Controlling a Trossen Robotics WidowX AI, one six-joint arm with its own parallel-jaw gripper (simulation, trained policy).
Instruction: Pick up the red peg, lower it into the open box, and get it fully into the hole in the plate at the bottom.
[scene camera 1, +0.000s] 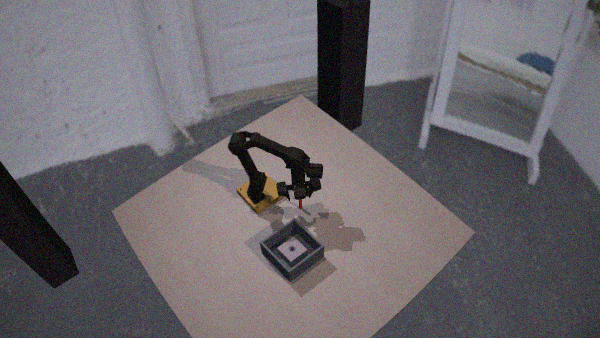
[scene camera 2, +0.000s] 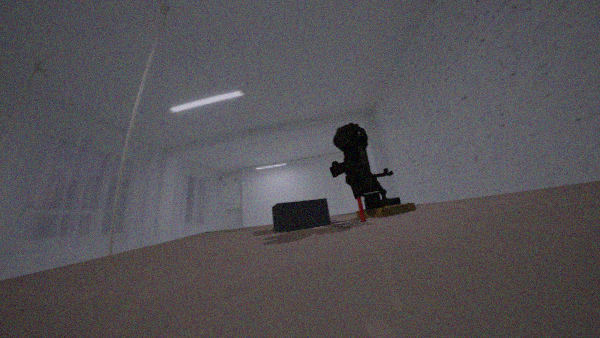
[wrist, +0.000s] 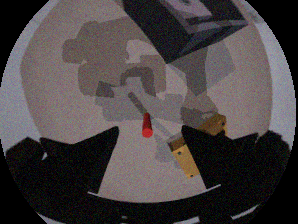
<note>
In view: my gripper (scene camera 2: 357, 198) and a box (scene camera 1: 269, 246).
The box is seen too in scene camera 2 (scene camera 2: 291, 216). My gripper shows as well in the wrist view (wrist: 150, 129).
</note>
